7 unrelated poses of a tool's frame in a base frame.
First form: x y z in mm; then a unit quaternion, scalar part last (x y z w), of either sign.
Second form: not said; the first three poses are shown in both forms.
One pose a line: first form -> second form
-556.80, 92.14, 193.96, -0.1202, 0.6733, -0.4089, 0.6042 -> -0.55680, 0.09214, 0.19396, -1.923, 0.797, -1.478
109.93, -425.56, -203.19, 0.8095, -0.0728, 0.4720, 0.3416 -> 0.10993, -0.42556, -0.20319, 0.360, -0.951, 2.156
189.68, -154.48, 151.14, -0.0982, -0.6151, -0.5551, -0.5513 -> 0.18968, -0.15448, 0.15114, 2.041, 0.605, 1.295
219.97, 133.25, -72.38, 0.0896, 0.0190, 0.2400, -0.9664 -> 0.21997, 0.13325, -0.07238, -0.480, -0.080, -0.165
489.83, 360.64, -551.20, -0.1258, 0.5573, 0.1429, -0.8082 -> 0.48983, 0.36064, -0.55120, -0.832, -1.045, 0.807
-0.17, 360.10, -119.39, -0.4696, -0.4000, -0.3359, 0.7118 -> -0.00017, 0.36010, -0.11939, -0.222, -1.086, -1.032
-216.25, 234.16, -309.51, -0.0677, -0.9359, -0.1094, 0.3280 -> -0.21625, 0.23416, -0.30951, 3.071, -0.680, 2.934
